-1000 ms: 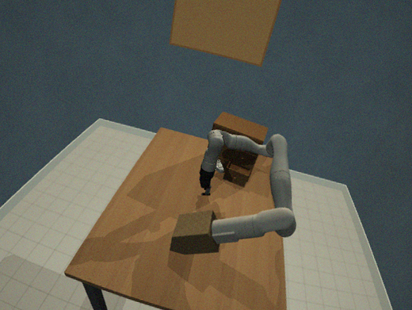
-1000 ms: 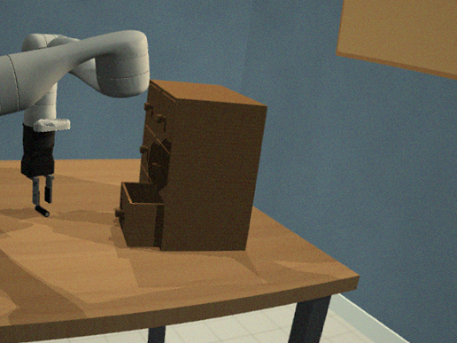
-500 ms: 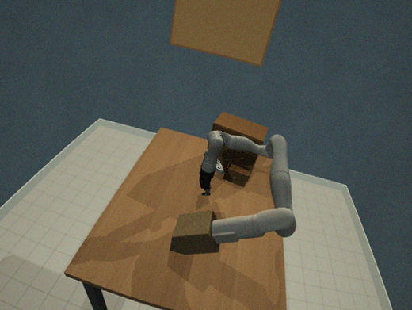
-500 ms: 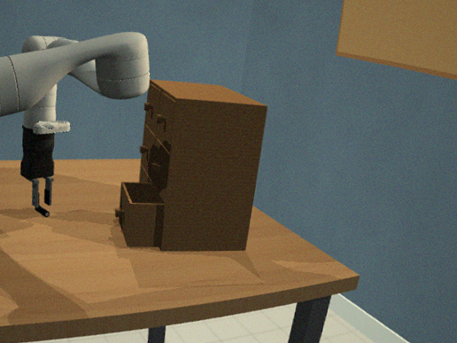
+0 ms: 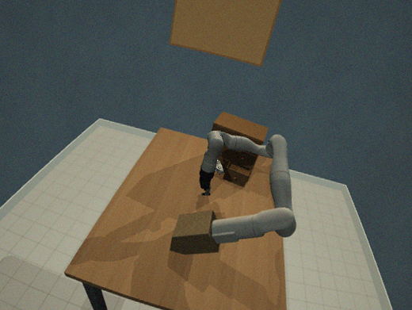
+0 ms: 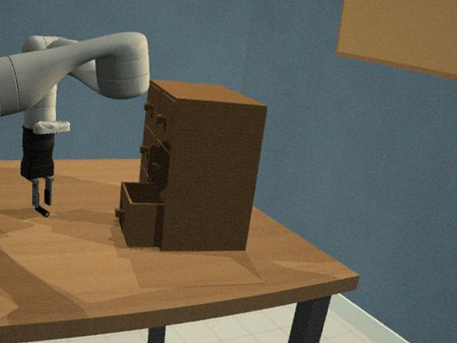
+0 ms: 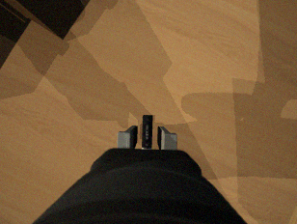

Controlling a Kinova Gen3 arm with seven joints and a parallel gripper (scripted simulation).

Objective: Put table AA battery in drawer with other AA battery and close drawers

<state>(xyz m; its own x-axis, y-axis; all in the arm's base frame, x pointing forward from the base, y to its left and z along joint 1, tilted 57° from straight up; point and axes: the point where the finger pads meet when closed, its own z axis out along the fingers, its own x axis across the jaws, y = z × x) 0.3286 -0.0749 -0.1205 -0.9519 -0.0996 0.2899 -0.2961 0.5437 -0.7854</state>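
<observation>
Right now my hand is 3 cm above the black AA battery.
</observation>
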